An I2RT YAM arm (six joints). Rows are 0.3 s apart.
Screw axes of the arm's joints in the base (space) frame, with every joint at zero. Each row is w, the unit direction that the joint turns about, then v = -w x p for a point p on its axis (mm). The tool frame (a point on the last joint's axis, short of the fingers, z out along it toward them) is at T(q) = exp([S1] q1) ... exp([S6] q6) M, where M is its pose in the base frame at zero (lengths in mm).
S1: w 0 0 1 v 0 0 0
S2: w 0 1 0 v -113.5 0 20
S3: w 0 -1 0 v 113.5 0 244
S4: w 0 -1 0 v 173.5 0 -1
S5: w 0 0 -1 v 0 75 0
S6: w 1 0 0 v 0 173.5 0
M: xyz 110.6 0 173.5 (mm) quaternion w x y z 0.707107 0 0.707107 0
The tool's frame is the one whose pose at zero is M.
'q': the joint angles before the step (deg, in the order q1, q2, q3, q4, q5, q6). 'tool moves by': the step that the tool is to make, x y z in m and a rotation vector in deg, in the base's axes. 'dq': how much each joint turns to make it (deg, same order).
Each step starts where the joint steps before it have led.
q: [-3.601 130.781 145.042 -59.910 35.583 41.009]
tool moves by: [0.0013 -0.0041 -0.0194 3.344 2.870 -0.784]
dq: [-0.603 0.439 -2.583 -1.606 -2.212 2.714]
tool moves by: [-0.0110 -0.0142 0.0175 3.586 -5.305 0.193]
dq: [-2.077 -4.340 -4.164 4.166 -4.532 1.191]
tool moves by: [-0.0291 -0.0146 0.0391 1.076 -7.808 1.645]
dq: [-2.555 -8.714 -6.927 6.437 -4.520 -1.382]
